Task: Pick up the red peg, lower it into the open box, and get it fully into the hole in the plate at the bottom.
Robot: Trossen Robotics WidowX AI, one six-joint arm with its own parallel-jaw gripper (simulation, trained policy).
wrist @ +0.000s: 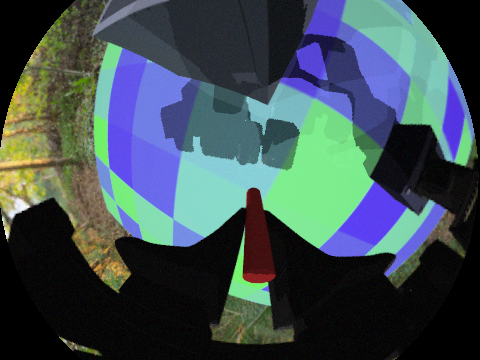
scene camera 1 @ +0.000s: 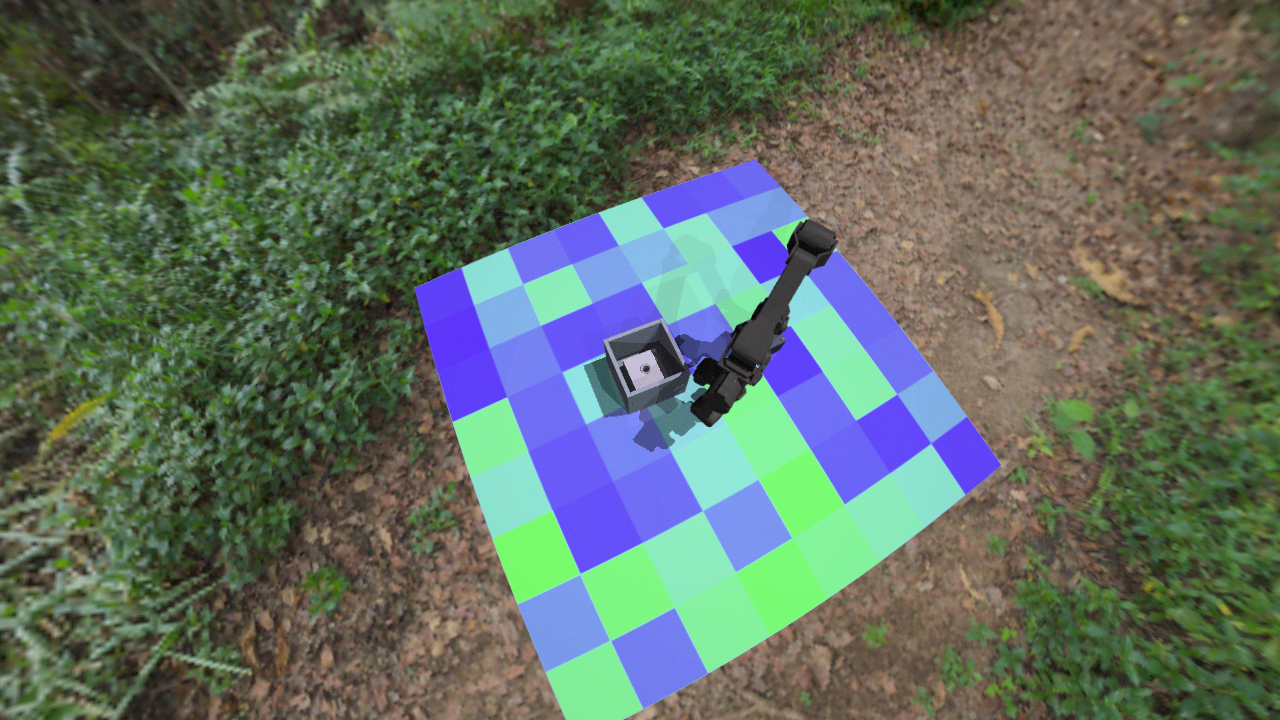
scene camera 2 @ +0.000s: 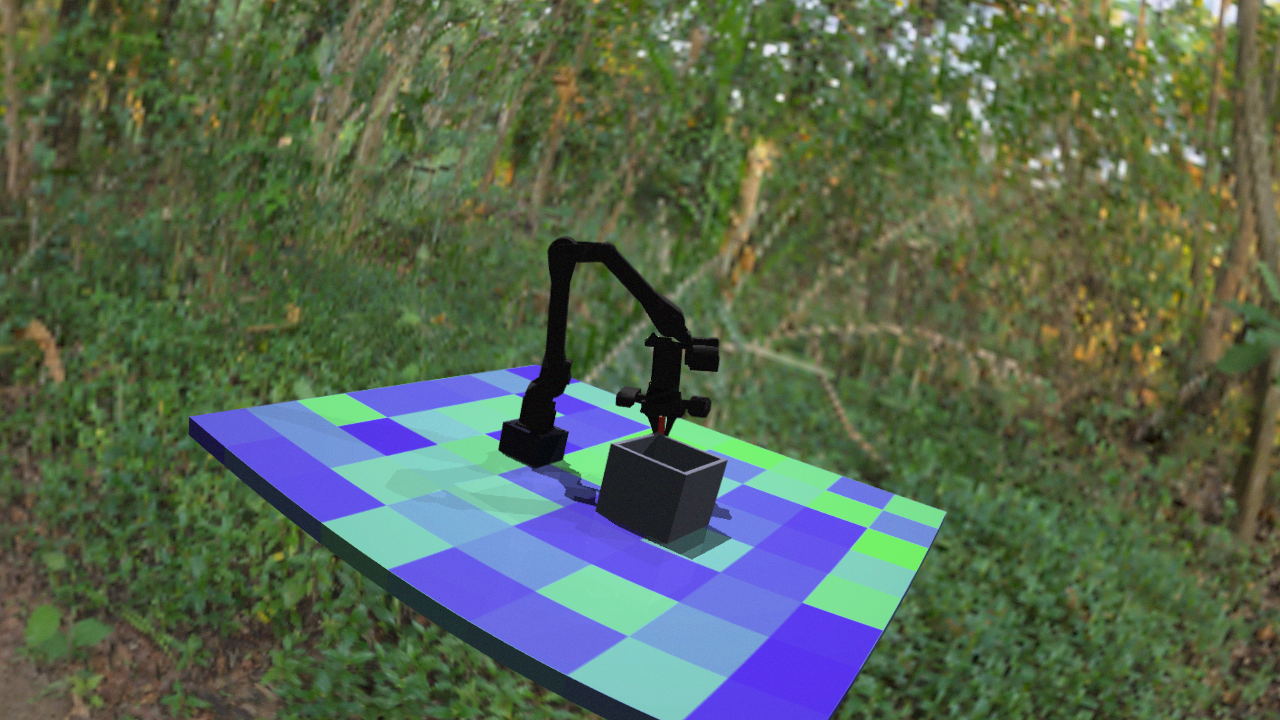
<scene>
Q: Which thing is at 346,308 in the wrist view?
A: My gripper.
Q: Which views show my gripper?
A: The wrist view, scene camera 1 and scene camera 2: all of them.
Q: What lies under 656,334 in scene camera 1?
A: A dark grey box.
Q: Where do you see a dark grey box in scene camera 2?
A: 653,483
</scene>
